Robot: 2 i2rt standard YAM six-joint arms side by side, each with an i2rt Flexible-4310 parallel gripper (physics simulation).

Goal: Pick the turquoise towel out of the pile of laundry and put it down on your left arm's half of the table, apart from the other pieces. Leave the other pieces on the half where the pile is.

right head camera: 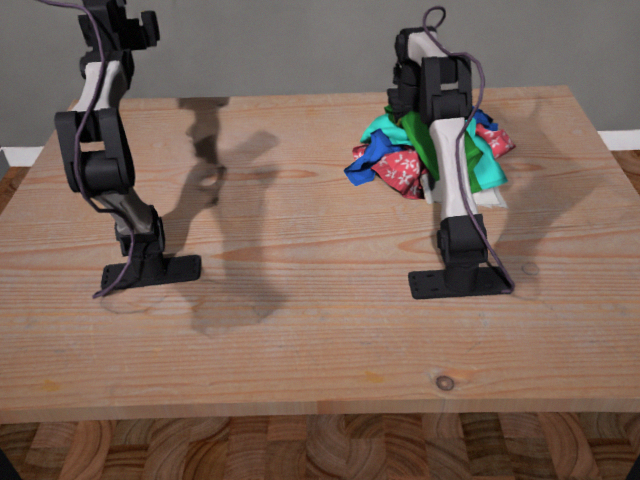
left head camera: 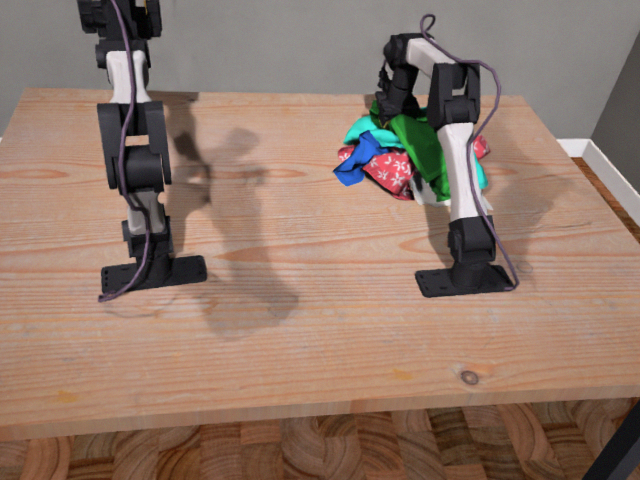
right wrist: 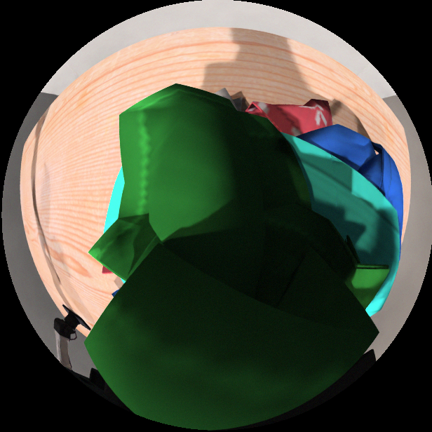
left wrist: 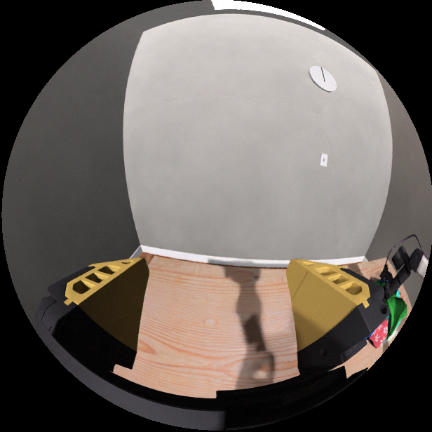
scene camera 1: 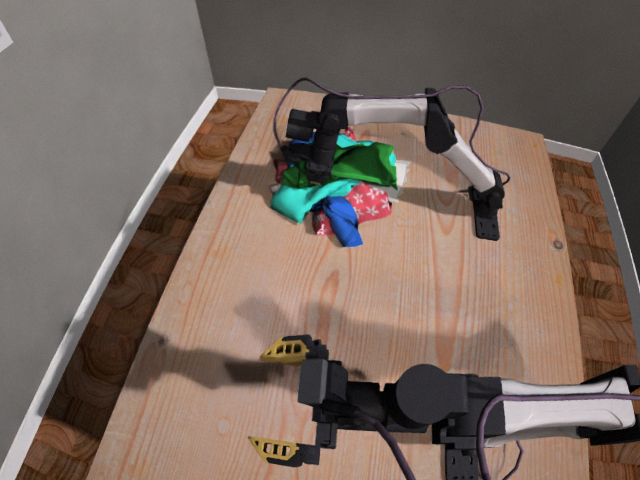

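The turquoise towel [left head camera: 361,129] [right head camera: 385,129] [scene camera 1: 294,203] [right wrist: 370,210] lies crumpled in the pile, partly under a green cloth [left head camera: 423,147] [right head camera: 421,139] [scene camera 1: 369,162] [right wrist: 190,165]. Parts of the towel show on both sides of the green cloth. My right gripper [left head camera: 385,124] [scene camera 1: 317,180] is down in the pile and looks shut on the green cloth, which bunches up and hides the fingers in the right wrist view. Whether it also pinches turquoise fabric is hidden. My left gripper [scene camera 1: 255,397] [left wrist: 217,269] is open and empty, raised above the table away from the pile.
In the same pile lie a blue cloth [left head camera: 361,155] [scene camera 1: 341,217], a red cloth with white flowers [left head camera: 392,167] [scene camera 1: 369,201] and a white cloth [right head camera: 488,197] [scene camera 1: 401,175]. Grey walls stand beyond the wooden table [left head camera: 289,232].
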